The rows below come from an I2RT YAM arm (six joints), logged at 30 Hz.
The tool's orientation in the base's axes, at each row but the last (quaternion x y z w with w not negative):
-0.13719, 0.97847, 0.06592, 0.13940
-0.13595, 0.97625, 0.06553, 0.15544
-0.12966, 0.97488, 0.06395, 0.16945
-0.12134, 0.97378, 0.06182, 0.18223
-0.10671, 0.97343, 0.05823, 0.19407
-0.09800, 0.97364, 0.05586, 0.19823
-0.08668, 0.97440, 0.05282, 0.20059
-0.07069, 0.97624, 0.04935, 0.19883
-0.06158, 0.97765, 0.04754, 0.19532
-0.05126, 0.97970, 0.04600, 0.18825
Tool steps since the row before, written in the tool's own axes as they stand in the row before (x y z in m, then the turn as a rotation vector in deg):
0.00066, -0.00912, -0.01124, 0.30, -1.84, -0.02
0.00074, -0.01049, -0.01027, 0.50, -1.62, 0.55
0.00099, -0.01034, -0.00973, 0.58, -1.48, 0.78
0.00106, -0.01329, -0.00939, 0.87, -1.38, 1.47
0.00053, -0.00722, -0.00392, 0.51, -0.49, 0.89
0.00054, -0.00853, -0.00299, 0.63, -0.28, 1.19
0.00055, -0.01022, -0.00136, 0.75, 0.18, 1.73
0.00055, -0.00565, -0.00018, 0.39, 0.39, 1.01
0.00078, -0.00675, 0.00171, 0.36, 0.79, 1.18
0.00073, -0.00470, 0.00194, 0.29, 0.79, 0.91
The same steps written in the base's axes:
-0.00086, -0.01074, 0.00969, 0.25, -1.83, -0.24
-0.00061, -0.01194, 0.00855, 0.16, -1.58, -0.82
-0.00112, -0.01178, 0.00791, 0.12, -1.42, -1.05
-0.00071, -0.01457, 0.00729, 0.07, -1.27, -1.79
-0.00025, -0.00771, 0.00287, -0.02, -0.43, -1.05
0.00021, -0.00885, 0.00193, -0.06, -0.20, -1.36
0.00093, -0.01028, 0.00033, -0.05, 0.30, -1.87
0.00032, -0.00565, -0.00044, -0.03, 0.46, -1.05
0.00087, -0.00655, -0.00234, 0.00, 0.88, -1.17
0.00059, -0.00450, -0.00240, -0.03, 0.86, -0.89

